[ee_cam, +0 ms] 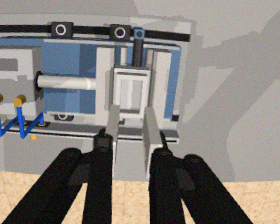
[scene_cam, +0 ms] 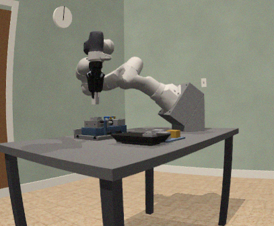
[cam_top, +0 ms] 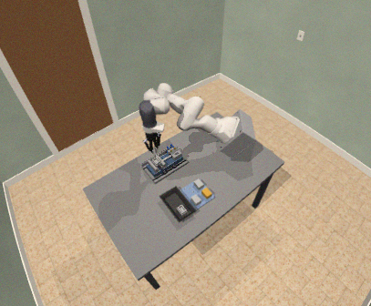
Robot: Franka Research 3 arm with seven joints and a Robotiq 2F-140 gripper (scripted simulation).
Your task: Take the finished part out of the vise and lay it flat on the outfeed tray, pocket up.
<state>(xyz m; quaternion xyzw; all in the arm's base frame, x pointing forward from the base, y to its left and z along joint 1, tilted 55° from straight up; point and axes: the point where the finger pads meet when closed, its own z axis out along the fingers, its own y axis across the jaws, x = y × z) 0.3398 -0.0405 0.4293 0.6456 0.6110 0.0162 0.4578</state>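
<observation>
My gripper is now 140 mm above the screw rod, 80 mm past it and 30 mm to the right of it. Also, from my hand: brass block: 420 mm to the left, 190 mm below, 10 mm behind; then white block: 380 mm to the left, 190 mm below, 70 mm ahead; then blue vise: 180 mm below, 60 mm behind, 20 mm to the left.
</observation>
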